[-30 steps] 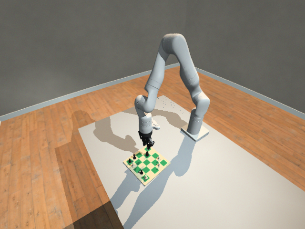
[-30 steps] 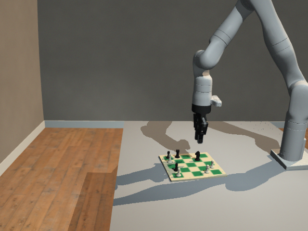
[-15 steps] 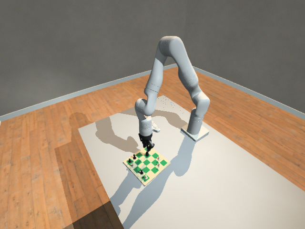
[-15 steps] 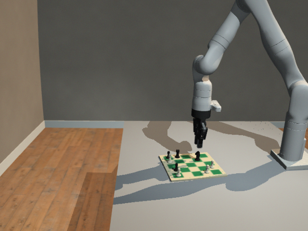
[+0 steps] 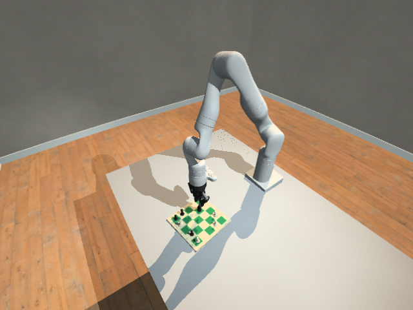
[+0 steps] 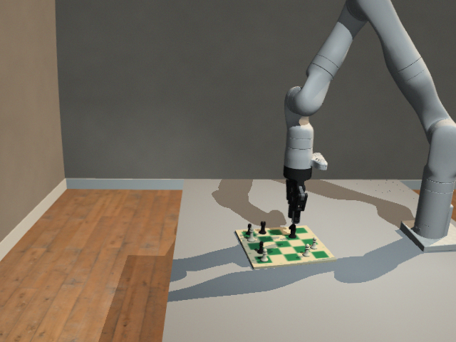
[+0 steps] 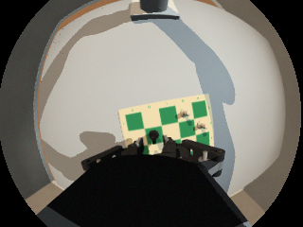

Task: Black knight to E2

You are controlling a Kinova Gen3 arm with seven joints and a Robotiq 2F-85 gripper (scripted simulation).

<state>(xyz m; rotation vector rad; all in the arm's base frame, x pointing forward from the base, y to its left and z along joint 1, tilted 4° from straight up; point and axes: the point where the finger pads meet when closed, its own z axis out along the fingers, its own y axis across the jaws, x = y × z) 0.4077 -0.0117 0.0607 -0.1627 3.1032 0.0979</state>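
Now: the black knight 50 mm below my hand. Also, from my hand: chessboard 70 mm below, 50 mm to the left, 30 mm ahead.
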